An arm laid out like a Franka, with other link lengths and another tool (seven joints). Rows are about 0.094 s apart.
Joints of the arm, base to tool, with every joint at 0 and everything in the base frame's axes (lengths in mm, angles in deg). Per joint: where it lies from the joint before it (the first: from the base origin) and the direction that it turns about. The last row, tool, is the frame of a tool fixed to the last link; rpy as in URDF.
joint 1: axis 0 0 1 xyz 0 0 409.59
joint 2: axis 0 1 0 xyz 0 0 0
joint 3: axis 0 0 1 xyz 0 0 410.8
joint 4: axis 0 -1 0 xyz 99.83 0 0
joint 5: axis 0 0 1 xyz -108.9 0 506.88
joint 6: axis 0 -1 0 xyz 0 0 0
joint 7: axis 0 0 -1 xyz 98.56 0 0
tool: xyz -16 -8 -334.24 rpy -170.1 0 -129.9
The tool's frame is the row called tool.
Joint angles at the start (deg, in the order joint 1, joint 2, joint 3, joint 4, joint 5, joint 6, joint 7):
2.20, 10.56, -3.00, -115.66, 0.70, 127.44, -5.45
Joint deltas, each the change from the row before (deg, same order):
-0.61, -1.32, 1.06, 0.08, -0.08, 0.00, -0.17
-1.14, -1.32, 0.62, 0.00, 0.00, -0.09, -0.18
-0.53, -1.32, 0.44, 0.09, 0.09, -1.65, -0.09
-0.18, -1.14, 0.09, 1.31, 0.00, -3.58, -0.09
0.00, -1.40, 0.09, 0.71, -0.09, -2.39, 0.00
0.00, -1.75, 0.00, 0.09, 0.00, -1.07, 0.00
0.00, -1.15, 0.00, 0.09, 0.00, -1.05, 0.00
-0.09, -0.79, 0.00, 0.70, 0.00, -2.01, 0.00
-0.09, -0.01, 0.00, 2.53, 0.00, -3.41, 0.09
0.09, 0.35, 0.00, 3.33, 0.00, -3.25, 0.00
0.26, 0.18, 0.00, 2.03, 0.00, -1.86, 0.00
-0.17, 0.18, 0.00, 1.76, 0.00, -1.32, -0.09
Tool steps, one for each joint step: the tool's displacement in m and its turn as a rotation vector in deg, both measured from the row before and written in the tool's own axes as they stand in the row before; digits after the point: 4 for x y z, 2 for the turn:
-0.0075, -0.0034, -0.0173, 1.03, -1.04, -0.47
0.0035, -0.0092, -0.0154, 0.96, -0.71, 0.48
0.0033, 0.0011, -0.0157, -0.29, 0.01, 0.05
0.0039, 0.0006, -0.0227, -0.96, 0.59, -0.12
0.0019, 0.0011, -0.0218, -0.21, 0.16, -0.18
0.0014, -0.0011, -0.0214, 0.62, -0.45, 0.06
0.0020, 0.0009, -0.0141, 0.15, -0.12, 0.01
0.0036, 0.0013, -0.0145, -0.44, 0.29, 0.03
0.0008, -0.0038, -0.0209, -0.73, 0.50, 0.07
-0.0040, -0.0076, -0.0246, -0.23, 0.12, -0.14
-0.0045, -0.0033, -0.0159, -0.02, -0.05, -0.27
-0.0005, -0.0067, -0.0133, 0.22, -0.13, 0.09

